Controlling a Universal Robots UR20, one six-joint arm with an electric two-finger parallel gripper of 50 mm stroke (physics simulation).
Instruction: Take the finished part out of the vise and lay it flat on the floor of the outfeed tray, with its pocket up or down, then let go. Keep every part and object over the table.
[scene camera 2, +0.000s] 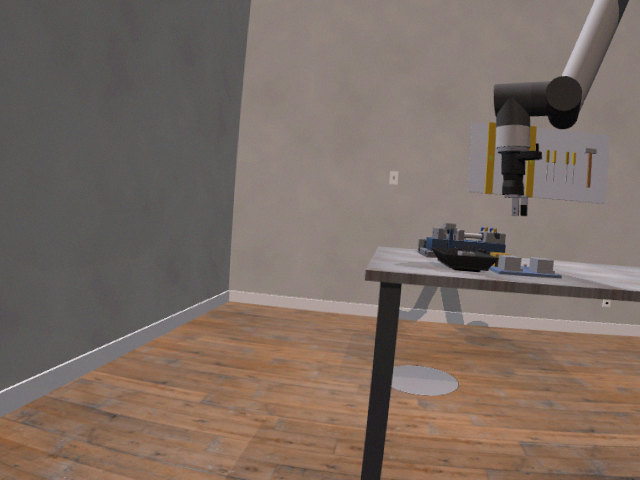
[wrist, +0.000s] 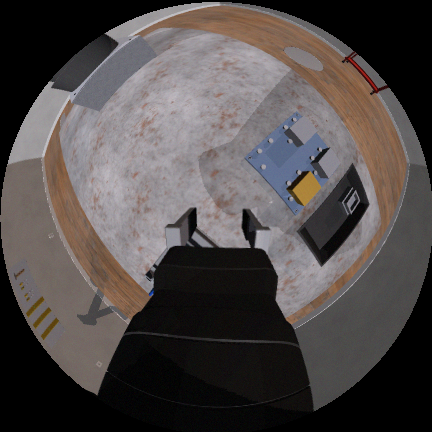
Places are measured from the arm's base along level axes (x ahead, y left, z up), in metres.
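Pixels of known places: gripper, fingertip midpoint: (scene camera 2: 519, 215) (wrist: 218, 217).
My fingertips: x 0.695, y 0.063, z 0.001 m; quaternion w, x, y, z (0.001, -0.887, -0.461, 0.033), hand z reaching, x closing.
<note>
Behind a point stands the place of what it marks.
My gripper (scene camera 2: 519, 208) {x 0.695, y 0.063, z 0.001 m} (wrist: 218, 217) {x 0.695, y 0.063, z 0.001 m} is open and empty, pointing down, high above the table. The vise (scene camera 2: 485, 247) {x 0.788, y -0.043, z -0.113 m}, with a blue base and grey jaws, stands on the table below it, a little to the left in the scene view. In the wrist view the gripper body hides most of the vise. Whether a part sits between its jaws I cannot tell. The black outfeed tray (scene camera 2: 467, 261) {x 0.856, y 0.400, z -0.129 m} (wrist: 325, 227) {x 0.885, y 0.243, z -0.144 m} has sloping walls and stands in front of the vise in the scene view. A small grey square piece with a square outline (wrist: 351, 201) {x 0.864, y 0.345, z -0.124 m} lies in the tray near one end.
A blue pegged plate (scene camera 2: 526, 272) {x 0.698, y 0.340, z -0.148 m} (wrist: 306, 151) {x 0.700, y 0.284, z -0.148 m} lies beside the tray. It bears two grey blocks (scene camera 2: 509, 263) {x 0.745, y 0.341, z -0.129 m} (scene camera 2: 541, 265) {x 0.658, y 0.323, z -0.128 m} (wrist: 304, 130) {x 0.658, y 0.289, z -0.113 m} (wrist: 328, 164) {x 0.745, y 0.302, z -0.113 m} and a yellow block (wrist: 306, 188) {x 0.759, y 0.219, z -0.113 m}. A grey base plate (wrist: 114, 74) {x 0.145, y 0.030, z -0.089 m} is at the table's far edge in the wrist view.
</note>
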